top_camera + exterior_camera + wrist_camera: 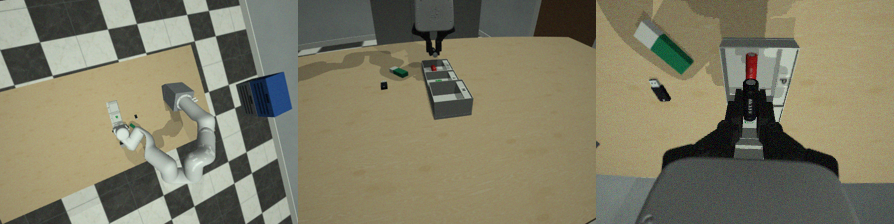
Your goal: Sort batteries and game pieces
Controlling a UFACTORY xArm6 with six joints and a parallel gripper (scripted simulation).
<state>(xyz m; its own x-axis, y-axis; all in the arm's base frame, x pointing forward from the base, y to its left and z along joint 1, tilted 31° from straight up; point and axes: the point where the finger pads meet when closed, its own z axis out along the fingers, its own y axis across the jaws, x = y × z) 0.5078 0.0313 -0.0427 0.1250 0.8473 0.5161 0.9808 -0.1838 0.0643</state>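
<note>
Now: hand 7 cm above the red battery. Round my hand: bin 8 cm to the right, 6 cm below; then black battery 2 cm below; then green die 1 cm behind, 8 cm to the right, 7 cm below.
</note>
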